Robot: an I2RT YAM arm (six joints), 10 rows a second.
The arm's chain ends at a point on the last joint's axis. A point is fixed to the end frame.
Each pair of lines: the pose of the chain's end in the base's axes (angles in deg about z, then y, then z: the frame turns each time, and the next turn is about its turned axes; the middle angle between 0 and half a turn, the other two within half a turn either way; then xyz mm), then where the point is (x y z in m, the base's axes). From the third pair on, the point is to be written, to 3 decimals.
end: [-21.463 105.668 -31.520 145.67 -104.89 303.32]
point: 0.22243 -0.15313 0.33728
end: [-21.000 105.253 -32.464 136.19 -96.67 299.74]
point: 0.21350 -0.14334 0.33461
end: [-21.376 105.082 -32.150 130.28 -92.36 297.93]
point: 0.207 -0.140 0.333
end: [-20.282 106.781 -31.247 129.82 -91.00 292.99]
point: 0.208 -0.138 0.325
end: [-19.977 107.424 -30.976 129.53 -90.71 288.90]
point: 0.208 -0.138 0.320
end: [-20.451 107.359 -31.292 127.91 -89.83 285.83]
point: 0.206 -0.137 0.317
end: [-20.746 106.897 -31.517 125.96 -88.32 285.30]
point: 0.204 -0.136 0.317
